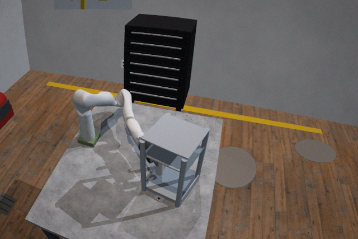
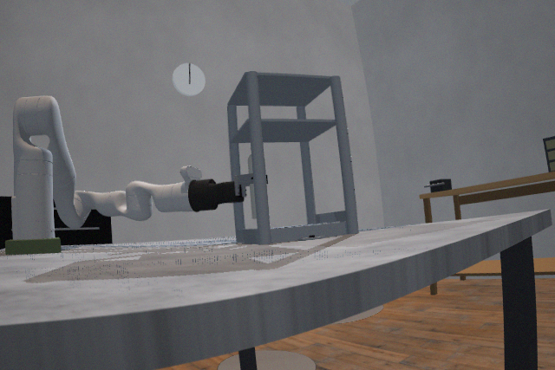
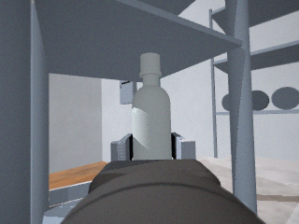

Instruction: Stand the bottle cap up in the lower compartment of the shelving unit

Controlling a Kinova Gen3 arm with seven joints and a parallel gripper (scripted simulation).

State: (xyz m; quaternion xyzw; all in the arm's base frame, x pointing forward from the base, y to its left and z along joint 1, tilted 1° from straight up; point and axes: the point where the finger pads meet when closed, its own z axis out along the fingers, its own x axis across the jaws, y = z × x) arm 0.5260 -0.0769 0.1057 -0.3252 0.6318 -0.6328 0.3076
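The bottle is 30 mm above my hand. From my hand the other things lie so: grey shelving unit (70 mm ahead, 10 mm to the right, 40 mm above).
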